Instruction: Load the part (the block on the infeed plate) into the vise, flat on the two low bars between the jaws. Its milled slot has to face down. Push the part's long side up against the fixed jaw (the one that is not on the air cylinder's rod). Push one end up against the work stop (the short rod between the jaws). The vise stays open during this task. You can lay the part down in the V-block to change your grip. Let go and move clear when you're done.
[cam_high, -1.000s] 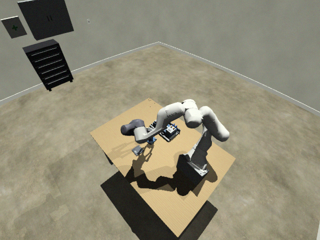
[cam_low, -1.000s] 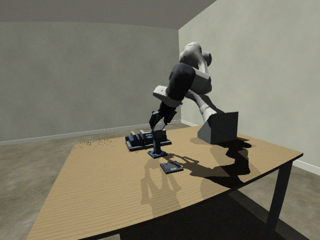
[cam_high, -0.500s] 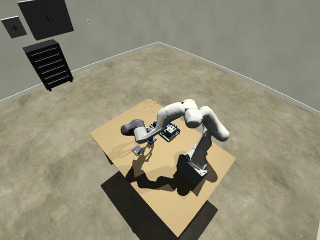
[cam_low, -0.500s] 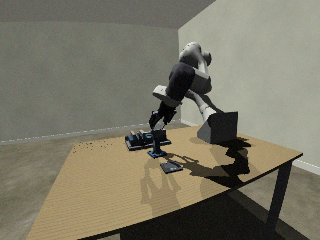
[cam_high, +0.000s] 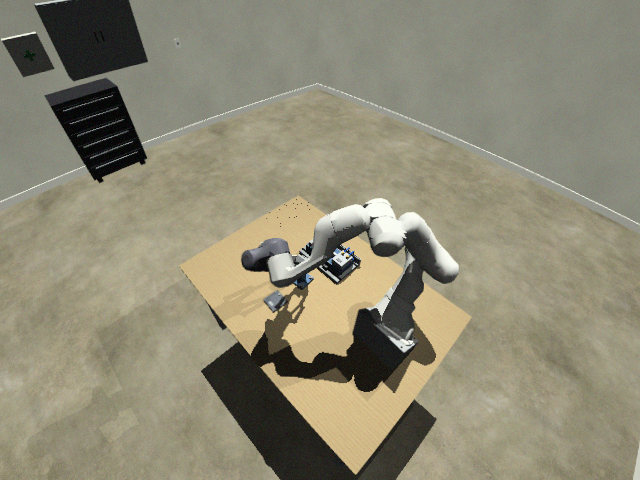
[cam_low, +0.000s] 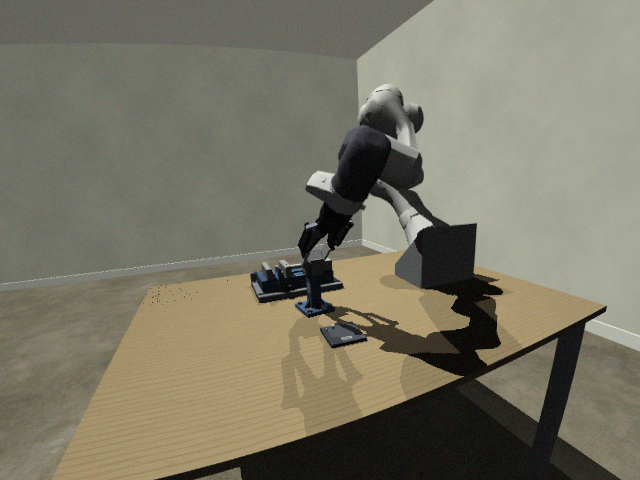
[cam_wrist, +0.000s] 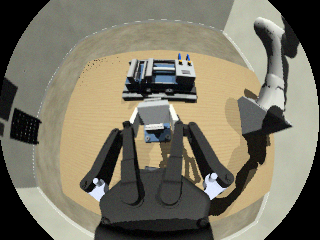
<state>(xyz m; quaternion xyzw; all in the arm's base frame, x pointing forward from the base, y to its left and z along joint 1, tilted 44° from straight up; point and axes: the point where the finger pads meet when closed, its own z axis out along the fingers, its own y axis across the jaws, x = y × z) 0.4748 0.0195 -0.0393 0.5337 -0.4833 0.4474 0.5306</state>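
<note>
Right now the part is 20 mm to the right of my hand and 20 mm below it.
</note>
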